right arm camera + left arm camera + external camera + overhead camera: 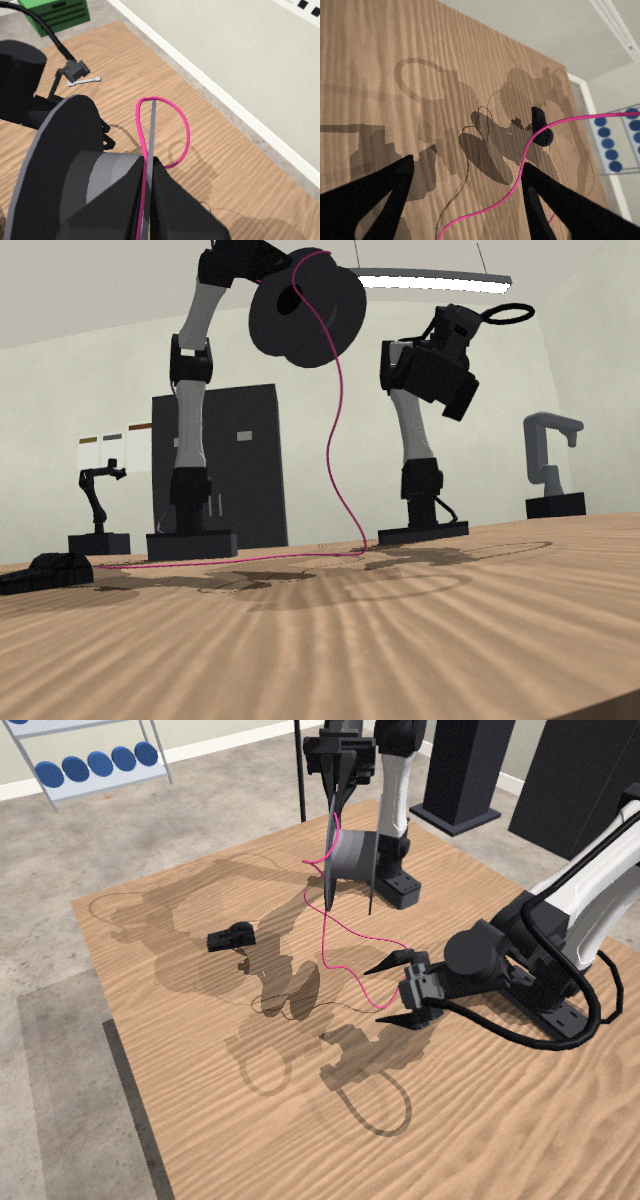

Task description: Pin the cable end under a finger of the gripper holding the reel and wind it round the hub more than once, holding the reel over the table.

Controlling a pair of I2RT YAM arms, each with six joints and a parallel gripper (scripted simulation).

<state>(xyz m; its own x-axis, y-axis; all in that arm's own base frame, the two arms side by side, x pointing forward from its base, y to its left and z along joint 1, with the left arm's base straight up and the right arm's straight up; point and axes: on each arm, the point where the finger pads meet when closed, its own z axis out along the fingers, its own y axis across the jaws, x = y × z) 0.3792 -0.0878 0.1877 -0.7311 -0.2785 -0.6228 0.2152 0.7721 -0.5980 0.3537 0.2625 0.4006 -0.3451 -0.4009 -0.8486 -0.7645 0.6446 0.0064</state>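
Right now the dark grey reel is 20 mm behind my right hand, 20 mm to the left of it and 70 mm below it. Also, from my right hand: small grey tool 100 mm ahead, 510 mm to the left, 450 mm below; small black device 120 mm ahead, 310 mm to the right, 430 mm below.
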